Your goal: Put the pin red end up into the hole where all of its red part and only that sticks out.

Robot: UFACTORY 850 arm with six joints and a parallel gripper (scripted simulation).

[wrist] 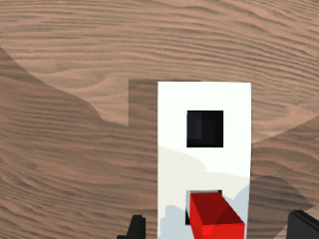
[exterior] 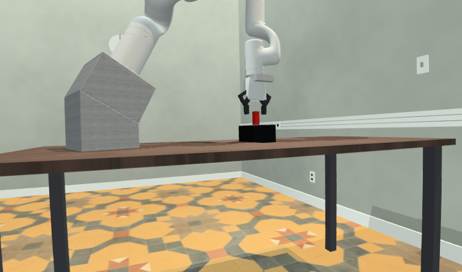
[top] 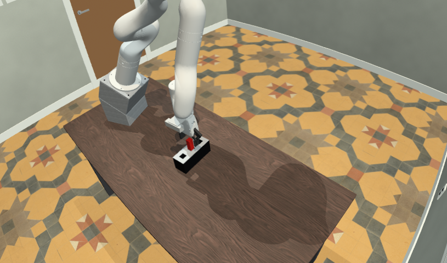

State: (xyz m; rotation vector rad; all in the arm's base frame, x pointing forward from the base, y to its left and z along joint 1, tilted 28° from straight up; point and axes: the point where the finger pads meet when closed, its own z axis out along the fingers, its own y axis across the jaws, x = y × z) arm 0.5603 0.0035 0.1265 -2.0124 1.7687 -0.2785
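My hand is 3 cm above the pin. Round my hand: black block 9 cm below.
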